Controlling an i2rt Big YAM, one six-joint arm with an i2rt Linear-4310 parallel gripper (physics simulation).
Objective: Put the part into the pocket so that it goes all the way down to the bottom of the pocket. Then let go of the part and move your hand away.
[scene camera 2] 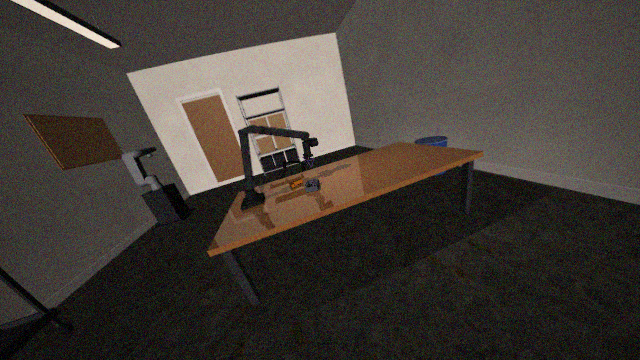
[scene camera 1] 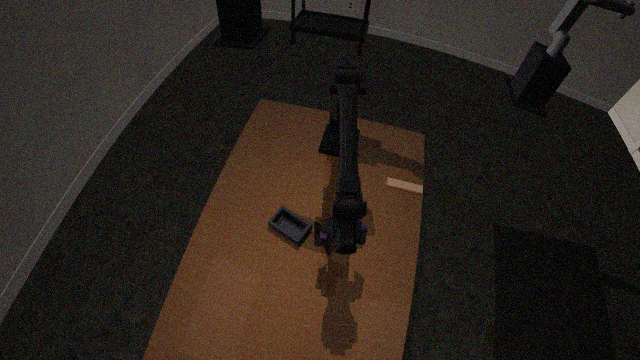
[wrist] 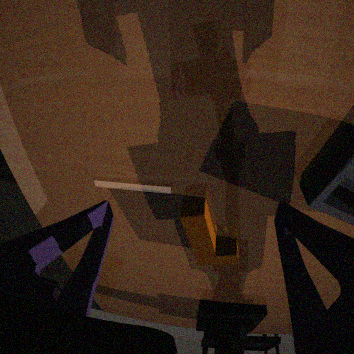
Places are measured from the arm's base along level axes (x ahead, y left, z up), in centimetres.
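Where they show: gripper, fingertip midpoint: (scene camera 2: 309, 165) (wrist: 191, 210); arm's base, link origin: (scene camera 2: 253, 199) (wrist: 228, 323).
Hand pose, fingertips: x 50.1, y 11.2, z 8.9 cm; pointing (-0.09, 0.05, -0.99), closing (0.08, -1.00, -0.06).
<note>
Each offset is from my fingertips to the top centre of the thing. Level surfaces: height alone.
The orange part {dx -14.8, dy -2.5, dz -8.8 cm} (scene camera 2: 296, 184) (wrist: 200, 235) stands on the table outside the pocket, with dark areas on its top and end; the arm hides it in scene camera 1. The dark blue-grey block with the rectangular pocket {dx -4.3, dy -20.0, dz -8.2 cm} (scene camera 1: 299, 233) (scene camera 2: 312, 185) (wrist: 327, 192) lies to the left of the hand in scene camera 1 and at the right edge of the wrist view. Its pocket looks empty in scene camera 1. My gripper (scene camera 1: 343, 235) (scene camera 2: 309, 162) (wrist: 191, 210) is open with nothing between its fingers. It hangs above the table, and the part shows low between the fingertips in the wrist view.
A pale flat strip (scene camera 1: 405, 185) (wrist: 132, 187) lies near the right edge of the wooden table {dz -11.8 cm} (scene camera 1: 240, 300) (scene camera 2: 390, 175). The arm's base stands at the table's far end in scene camera 1. The arm's shadows darken the table around the part.
</note>
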